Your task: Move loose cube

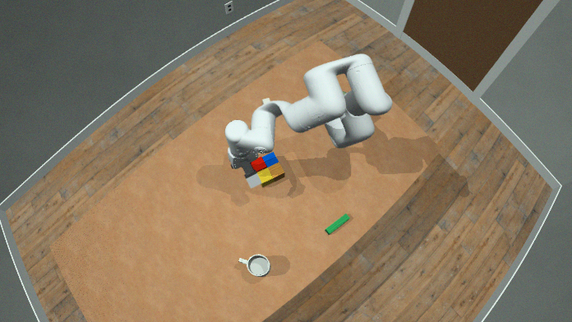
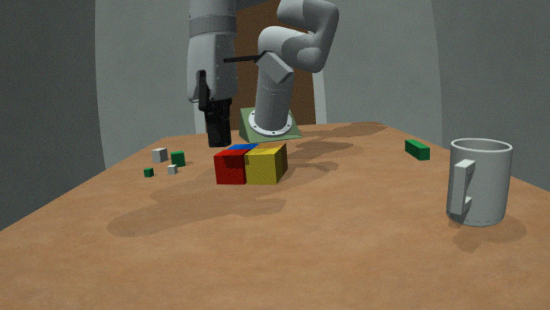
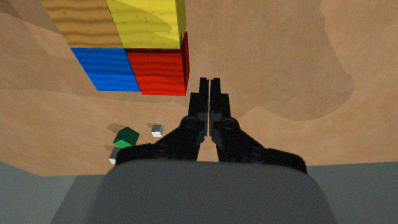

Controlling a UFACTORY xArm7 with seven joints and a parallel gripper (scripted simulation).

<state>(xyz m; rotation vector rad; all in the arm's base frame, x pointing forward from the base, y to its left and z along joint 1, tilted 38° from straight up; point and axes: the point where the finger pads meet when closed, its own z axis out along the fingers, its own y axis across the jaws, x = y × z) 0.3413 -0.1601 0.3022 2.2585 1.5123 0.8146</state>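
Now: the red cube 50 mm behind my hand, 20 mm to the left of it and 60 mm below it. Also, from my hand: yellow cube 30 mm behind, 70 mm to the left, 60 mm below; then orange cube 70 mm behind, 80 mm to the left, 60 mm below; then blue cube 90 mm behind, 40 mm to the left, 60 mm below.
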